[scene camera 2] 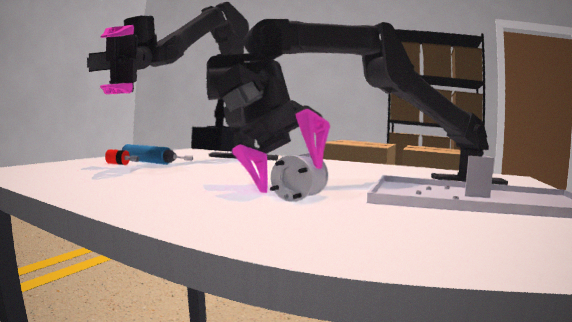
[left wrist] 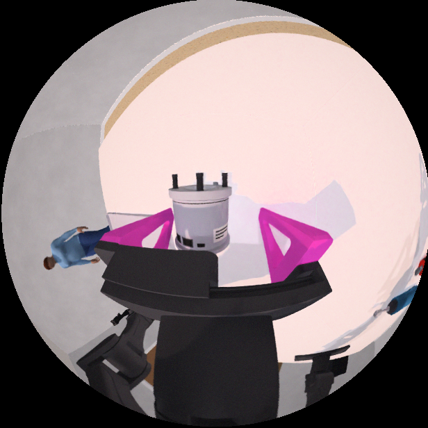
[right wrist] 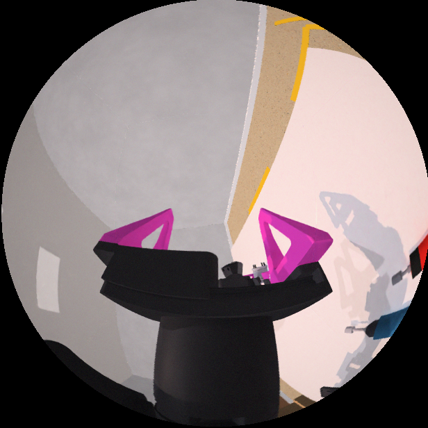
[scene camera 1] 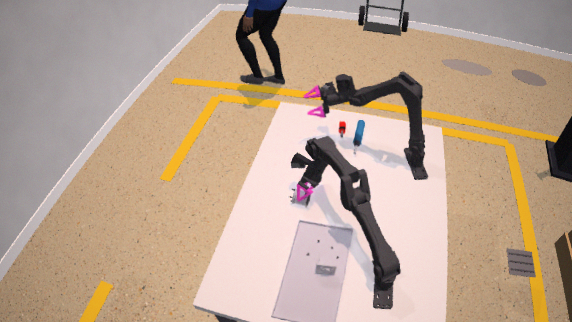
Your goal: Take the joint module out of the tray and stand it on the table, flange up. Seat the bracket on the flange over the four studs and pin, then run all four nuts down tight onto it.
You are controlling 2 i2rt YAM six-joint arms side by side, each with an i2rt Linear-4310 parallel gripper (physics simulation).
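The grey joint module (scene camera 1: 298,201) (scene camera 2: 288,181) (left wrist: 201,215) lies on its side on the table, outside the tray, its flange with black studs facing scene camera 2. My left gripper (scene camera 2: 291,179) (left wrist: 215,212) is open around it, one finger close beside the body and a gap to the other. The bracket (scene camera 1: 325,270) (scene camera 2: 479,176) stands in the tray (scene camera 1: 295,295) (scene camera 2: 420,202). Several small nuts (scene camera 1: 318,241) (scene camera 2: 429,188) lie near it. My right gripper (scene camera 1: 307,104) (scene camera 2: 102,61) (right wrist: 215,212) is open and empty, high over the table's far end in scene camera 1.
A blue tool (scene camera 1: 360,131) (scene camera 2: 146,154) (right wrist: 392,322) and a shorter red tool (scene camera 1: 342,127) (scene camera 2: 116,157) lie side by side on the table (scene camera 1: 240,270) below the right arm. A person (scene camera 1: 260,40) stands on the floor beyond the table.
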